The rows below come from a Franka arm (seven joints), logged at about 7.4 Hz.
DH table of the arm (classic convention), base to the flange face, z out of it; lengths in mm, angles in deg. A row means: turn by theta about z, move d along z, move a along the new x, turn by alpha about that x. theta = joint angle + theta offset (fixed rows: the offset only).
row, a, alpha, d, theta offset
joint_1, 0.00, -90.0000, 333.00, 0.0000
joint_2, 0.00, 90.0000, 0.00, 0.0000
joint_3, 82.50, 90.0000, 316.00, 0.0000
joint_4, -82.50, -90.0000, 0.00, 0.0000
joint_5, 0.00, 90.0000, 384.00, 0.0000
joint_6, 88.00, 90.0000, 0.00, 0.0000
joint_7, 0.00, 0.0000, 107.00, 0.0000
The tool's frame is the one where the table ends.
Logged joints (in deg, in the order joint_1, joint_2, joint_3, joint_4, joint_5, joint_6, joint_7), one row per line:
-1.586, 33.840, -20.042, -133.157, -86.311, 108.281, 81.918
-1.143, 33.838, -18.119, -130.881, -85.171, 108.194, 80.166
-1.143, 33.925, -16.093, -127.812, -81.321, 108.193, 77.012
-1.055, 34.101, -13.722, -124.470, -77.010, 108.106, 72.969
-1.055, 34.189, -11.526, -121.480, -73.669, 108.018, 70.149
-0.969, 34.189, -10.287, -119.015, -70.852, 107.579, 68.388
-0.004, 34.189, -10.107, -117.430, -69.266, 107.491, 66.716
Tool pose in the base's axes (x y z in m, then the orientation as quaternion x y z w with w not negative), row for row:
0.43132, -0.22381, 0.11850, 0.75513, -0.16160, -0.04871, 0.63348
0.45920, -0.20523, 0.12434, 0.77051, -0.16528, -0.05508, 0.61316
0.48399, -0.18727, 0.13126, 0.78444, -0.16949, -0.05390, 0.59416
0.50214, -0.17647, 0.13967, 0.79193, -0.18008, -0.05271, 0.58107
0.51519, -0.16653, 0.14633, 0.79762, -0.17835, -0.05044, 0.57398
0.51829, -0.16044, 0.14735, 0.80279, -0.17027, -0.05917, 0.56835
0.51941, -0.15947, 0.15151, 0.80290, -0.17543, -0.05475, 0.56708
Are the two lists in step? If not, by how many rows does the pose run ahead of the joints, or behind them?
The pose runs 2 rows ahead of the joints: the pose in row i belongs to the joints in row i + 2.
